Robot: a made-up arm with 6 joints. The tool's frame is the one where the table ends. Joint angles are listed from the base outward.
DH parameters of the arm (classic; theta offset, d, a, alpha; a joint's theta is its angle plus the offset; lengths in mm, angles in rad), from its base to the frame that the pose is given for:
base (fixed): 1.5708 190 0 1.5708
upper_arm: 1.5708 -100 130 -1.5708
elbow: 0 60 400 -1.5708
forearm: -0.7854 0 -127.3 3.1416
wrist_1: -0.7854 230 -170 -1.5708
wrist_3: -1.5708 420 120 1.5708
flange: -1.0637 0 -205.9 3.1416
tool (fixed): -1.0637 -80 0 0
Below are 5 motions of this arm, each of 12 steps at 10 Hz.
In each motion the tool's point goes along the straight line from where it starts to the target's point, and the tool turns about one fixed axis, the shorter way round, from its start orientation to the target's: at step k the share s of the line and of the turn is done. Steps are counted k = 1, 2, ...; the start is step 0. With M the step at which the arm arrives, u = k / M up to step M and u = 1 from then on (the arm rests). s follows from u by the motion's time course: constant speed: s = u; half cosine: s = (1 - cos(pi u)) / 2; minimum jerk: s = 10 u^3 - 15 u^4 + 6 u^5.
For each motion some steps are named. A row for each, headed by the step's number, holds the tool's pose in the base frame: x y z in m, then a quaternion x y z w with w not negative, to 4 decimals.
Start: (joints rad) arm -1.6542 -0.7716 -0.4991 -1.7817 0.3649 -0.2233
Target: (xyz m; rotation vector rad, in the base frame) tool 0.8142 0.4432 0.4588 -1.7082 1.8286 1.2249
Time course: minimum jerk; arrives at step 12
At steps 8, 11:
8: 0.8007 0.4708 0.4611 -0.6736 0.6146 0.3719 0.1739
11: 0.8139 0.4439 0.4589 -0.6052 0.6453 0.4313 0.1768

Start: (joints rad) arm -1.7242 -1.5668 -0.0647 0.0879 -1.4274 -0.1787
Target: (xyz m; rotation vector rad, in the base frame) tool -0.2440 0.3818 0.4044 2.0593 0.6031 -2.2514
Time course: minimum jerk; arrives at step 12
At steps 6, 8, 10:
6: -0.1763 0.2178 0.5645 0.3867 0.4528 -0.7969 0.1022
8: -0.2156 0.3130 0.4716 0.5568 0.3087 -0.7693 0.0531
10: -0.2392 0.3702 0.4158 0.6455 0.2138 -0.7329 0.0221

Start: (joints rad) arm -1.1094 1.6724 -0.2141 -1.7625 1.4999 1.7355
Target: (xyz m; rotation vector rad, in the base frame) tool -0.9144 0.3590 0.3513 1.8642 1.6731 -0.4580
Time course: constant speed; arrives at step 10
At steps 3, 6, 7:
3: -0.7965 0.2864 0.4649 0.1619 0.8776 -0.4402 0.0989
6: -0.8471 0.3175 0.4162 0.4184 0.8177 -0.3446 0.1940
7: -0.8639 0.3279 0.4000 0.4968 0.7813 -0.3055 0.2223

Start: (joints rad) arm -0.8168 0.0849 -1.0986 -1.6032 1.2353 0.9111
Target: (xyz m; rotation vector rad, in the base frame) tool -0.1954 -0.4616 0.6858 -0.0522 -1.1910 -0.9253
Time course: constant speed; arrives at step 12
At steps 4, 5, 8, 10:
4: 0.0293 -0.0907 0.8417 -0.1653 -0.6395 -0.1109 0.7426
5: 0.0013 -0.1370 0.8222 -0.1484 -0.6313 -0.1511 0.7460
8: -0.0830 -0.2761 0.7637 -0.0960 -0.5995 -0.2697 0.7474
10: -0.1392 -0.3689 0.7248 -0.0601 -0.5723 -0.3462 0.7409

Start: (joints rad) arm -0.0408 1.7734 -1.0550 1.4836 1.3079 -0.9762
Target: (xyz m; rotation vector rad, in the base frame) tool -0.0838 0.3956 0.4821 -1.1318 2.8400 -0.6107
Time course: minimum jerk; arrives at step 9
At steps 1, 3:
1: -0.2487 0.5681 0.6346 -0.6801 0.6969 -0.2129 0.0807
3: -0.2156 0.5335 0.6040 -0.6234 0.7496 -0.2121 0.0676

